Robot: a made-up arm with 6 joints.
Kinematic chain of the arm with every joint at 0, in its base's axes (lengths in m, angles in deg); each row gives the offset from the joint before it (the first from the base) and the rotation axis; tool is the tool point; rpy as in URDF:
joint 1: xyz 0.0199 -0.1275 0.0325 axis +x
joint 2: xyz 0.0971 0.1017 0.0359 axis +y
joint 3: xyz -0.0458 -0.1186 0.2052 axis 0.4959 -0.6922 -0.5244
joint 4: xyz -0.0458 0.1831 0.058 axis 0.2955 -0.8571 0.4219
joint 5: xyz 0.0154 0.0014 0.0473 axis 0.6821 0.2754 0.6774
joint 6: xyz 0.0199 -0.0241 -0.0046 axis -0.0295 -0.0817 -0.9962
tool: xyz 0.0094 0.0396 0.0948 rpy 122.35 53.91 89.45
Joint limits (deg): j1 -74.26..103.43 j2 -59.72..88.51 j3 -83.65..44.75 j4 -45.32..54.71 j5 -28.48..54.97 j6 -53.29..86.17
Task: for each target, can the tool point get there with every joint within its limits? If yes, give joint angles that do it. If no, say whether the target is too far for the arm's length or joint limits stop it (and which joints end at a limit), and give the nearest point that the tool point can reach.
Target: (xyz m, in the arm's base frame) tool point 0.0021 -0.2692 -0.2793
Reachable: no: joint limits stop it (at a limit: joint 1, joint 2, joint 3, joint 4, joint 5) | nearest point -0.0793 -0.0858 -0.1817 | short by 0.223 m
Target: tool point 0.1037 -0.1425 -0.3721
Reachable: no: joint limits stop it (at a limit: joint 1, joint 2, joint 4, joint 5) | nearest point -0.0667 -0.0781 -0.1752 | short by 0.268 m
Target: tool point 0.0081 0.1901 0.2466
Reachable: yes | joints -18.39 -7.28 -71.14 24.99 37.37 50.33
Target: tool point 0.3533 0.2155 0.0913
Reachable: yes | joints -42.22 55.98 -54.50 35.80 39.22 48.55
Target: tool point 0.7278 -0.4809 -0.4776
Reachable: no: too far | nearest point 0.4789 -0.4195 0.0134 | short by 0.554 m
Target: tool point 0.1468 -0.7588 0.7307
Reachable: no: too far | nearest point 0.1328 -0.4738 0.4155 | short by 0.425 m
